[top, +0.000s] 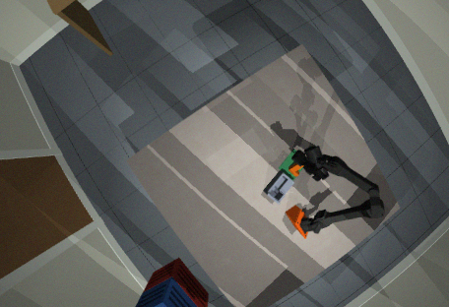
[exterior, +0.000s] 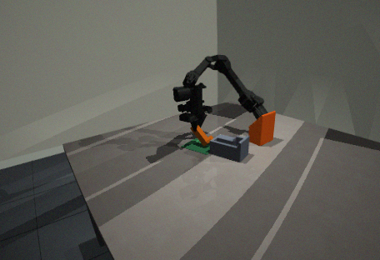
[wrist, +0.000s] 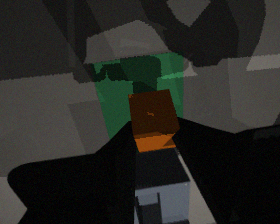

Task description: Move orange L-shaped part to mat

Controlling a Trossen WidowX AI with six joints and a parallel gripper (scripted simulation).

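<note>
Now: gripper tip 30 mm to the right of the orange L-shaped part, 30 mm above it and 20 mm past it. Round my gripper tip: green mat: 90 mm below, 20 mm to the left, 10 mm behind.
</note>
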